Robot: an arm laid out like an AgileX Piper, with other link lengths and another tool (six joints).
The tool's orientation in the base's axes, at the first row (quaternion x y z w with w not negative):
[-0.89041, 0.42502, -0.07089, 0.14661]
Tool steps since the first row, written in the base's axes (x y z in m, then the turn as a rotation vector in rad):
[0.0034, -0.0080, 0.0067, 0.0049, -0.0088, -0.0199]
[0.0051, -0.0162, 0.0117, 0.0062, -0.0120, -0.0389]
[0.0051, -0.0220, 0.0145, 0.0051, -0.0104, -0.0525]
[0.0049, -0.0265, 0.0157, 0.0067, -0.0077, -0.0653]
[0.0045, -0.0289, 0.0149, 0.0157, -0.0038, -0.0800]
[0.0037, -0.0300, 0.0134, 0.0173, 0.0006, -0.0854]
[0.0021, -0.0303, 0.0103, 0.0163, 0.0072, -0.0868]
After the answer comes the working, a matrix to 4 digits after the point.
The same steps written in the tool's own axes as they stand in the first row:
[0.0084, 0.0001, -0.0071, 0.0099, 0.0080, 0.0183]
[0.0158, 0.0021, -0.0131, 0.0132, 0.0151, 0.0360]
[0.0203, 0.0047, -0.0169, 0.0112, 0.0193, 0.0489]
[0.0237, 0.0071, -0.0190, 0.0101, 0.0206, 0.0620]
[0.0253, 0.0091, -0.0188, 0.0127, 0.0164, 0.0789]
[0.0257, 0.0108, -0.0178, 0.0103, 0.0144, 0.0853]
[0.0249, 0.0132, -0.0153, 0.0045, 0.0116, 0.0877]

The tool's axes in the first row as the columns of a matrix, in the base's axes (rounded; the answer above uses it unrounded):
[0.6287, -0.7361, 0.2509]
[-0.7777, -0.5957, 0.2008]
[0.0016, -0.3213, -0.9470]

